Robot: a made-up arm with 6 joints.
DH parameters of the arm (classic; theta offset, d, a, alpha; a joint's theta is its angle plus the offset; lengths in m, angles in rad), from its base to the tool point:
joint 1: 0 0.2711 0 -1.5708
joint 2: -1.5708 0 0.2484 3.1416
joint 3: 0 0 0 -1.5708
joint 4: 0 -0.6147 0 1.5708
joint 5: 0 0.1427 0 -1.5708
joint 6: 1.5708 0 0 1.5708
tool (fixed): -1.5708 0 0 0
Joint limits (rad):
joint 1: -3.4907..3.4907
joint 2: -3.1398..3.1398
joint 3: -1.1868..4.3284
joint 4: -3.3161..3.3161
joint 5: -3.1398..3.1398
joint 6: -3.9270..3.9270
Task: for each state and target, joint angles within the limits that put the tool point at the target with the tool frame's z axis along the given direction. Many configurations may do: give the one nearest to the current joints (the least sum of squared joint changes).
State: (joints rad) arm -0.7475 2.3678 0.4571 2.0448 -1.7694 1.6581
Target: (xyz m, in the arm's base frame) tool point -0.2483 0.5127 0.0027 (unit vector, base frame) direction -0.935 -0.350 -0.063
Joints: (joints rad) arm -0.8683 2.8871 -0.2353 3.0278 -2.0196 1.1862
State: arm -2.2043 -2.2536 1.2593 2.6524 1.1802 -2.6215
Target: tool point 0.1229 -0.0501 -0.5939 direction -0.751 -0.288 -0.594
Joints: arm -2.5058 -2.9709 1.5578 2.4880 0.4940 -2.7740
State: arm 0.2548 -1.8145 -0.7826 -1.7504 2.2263 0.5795
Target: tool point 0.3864 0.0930 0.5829 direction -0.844 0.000 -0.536
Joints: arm 0.2740 -0.9958 -0.4850 -1.4653 1.8078 -0.0460
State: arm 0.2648 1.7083 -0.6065 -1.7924 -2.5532 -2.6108
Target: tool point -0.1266 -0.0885 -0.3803 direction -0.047 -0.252 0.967
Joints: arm 0.7298 2.1445 0.1888 -1.7004 -1.8402 -2.5874
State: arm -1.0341 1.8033 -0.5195 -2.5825 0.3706 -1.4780
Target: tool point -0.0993 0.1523 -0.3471 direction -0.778 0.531 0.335
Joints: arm -0.5108 2.0763 0.0408 -2.2029 -0.2298 -1.0104
